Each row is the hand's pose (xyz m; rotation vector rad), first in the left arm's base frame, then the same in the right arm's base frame.
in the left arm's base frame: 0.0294 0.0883 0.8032 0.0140 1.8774 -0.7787
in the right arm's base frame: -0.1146 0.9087 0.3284 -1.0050 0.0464 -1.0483
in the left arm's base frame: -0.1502 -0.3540 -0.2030 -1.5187 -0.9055 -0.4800
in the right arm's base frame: 0.6761 0.3481 0.8768 1.4890 2.4022 -0.1726
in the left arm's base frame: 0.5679 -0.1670 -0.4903 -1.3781 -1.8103 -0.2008
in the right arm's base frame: 1.2437 0.8925 0.7562 0.7089 2.1055 -0.7986
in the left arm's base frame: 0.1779 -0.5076 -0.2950 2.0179 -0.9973 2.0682
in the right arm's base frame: 0.8699 0.6138 1.0543 0.5292 1.3571 2.6609
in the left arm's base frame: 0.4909 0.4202 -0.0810 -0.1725 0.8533 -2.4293
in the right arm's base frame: 0.9138 0.9803 0.1225 0.1513 -1.2154 -1.4914
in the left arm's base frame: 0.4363 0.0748 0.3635 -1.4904 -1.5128 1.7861
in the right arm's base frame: 0.4444 1.1083 0.4109 1.1016 0.3953 -1.1876
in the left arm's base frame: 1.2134 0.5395 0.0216 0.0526 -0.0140 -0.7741
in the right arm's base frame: 1.1196 1.6836 0.0237 -0.8873 -1.3967 0.2892
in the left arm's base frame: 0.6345 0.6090 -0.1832 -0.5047 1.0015 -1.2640
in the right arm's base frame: 1.0869 1.0705 -0.0467 -1.0430 -1.0441 -1.0323
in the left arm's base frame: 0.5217 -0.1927 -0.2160 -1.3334 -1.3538 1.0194
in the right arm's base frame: 0.9725 0.9589 0.7477 1.4340 1.1062 -1.2641
